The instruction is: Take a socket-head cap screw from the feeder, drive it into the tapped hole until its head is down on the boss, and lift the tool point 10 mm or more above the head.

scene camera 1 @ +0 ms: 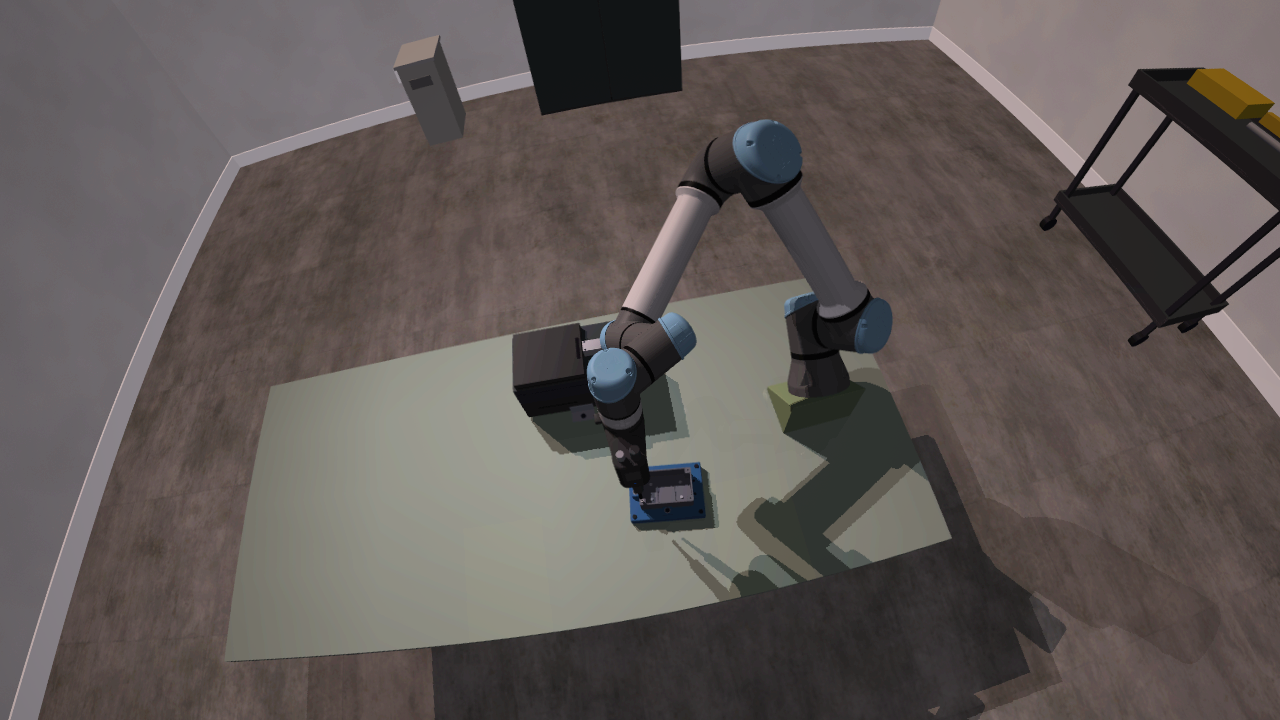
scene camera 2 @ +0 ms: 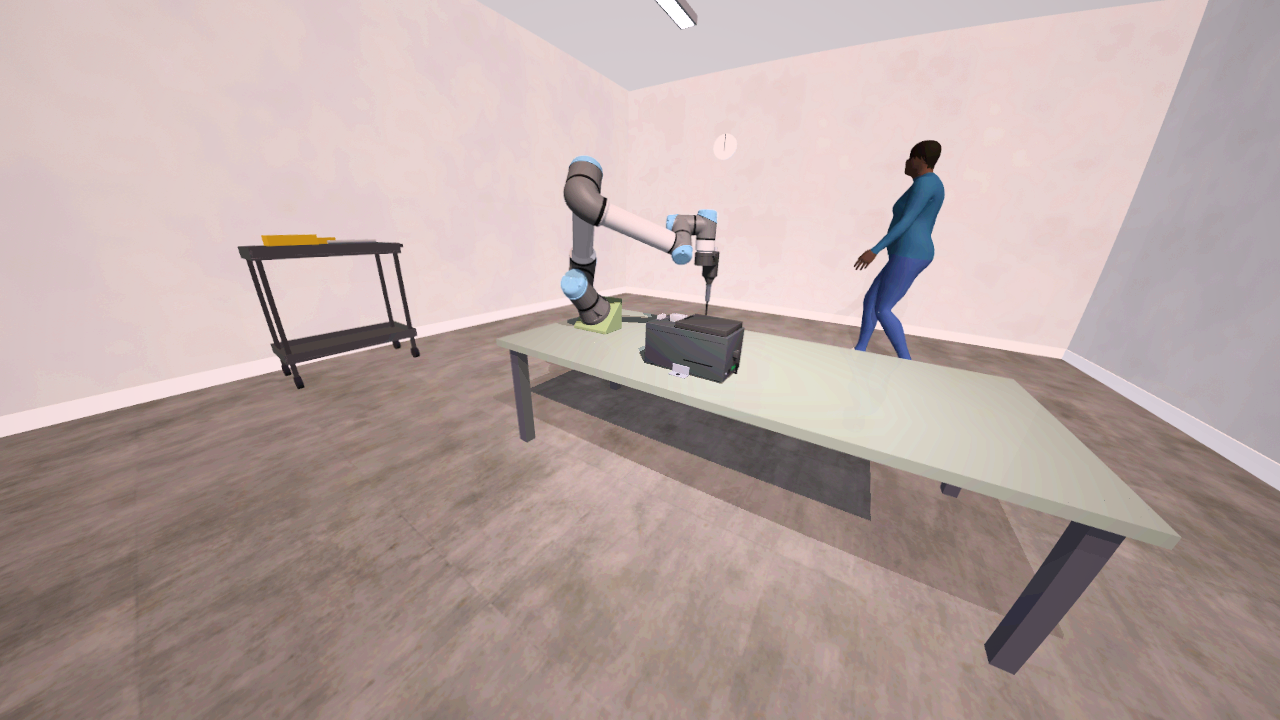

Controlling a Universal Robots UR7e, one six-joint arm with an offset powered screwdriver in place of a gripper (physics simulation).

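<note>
My screwdriver (scene camera 1: 640,494) (scene camera 2: 707,309) points down, its tip at the left end of the grey open-topped housing (scene camera 1: 668,493) in scene camera 1. The housing sits on a blue plate (scene camera 1: 682,516) on the table. The tip is too small to tell whether it touches a boss or whether a screw is on it. In scene camera 2 the feeder stands in front of the tip's lower end. The black box-shaped feeder (scene camera 1: 547,358) (scene camera 2: 684,347) stands behind the housing in scene camera 1, partly covered by my wrist. The screw and the tapped hole cannot be made out.
The pale green table (scene camera 1: 375,519) (scene camera 2: 895,402) carries my arm's base on a yellow-green wedge (scene camera 1: 805,410) (scene camera 2: 613,318). A dark cart (scene camera 1: 1141,80) (scene camera 2: 322,250) with yellow items stands off to the side. A person (scene camera 2: 914,223) in blue stands beyond the table. A grey cabinet (scene camera 1: 435,98) stands by the wall.
</note>
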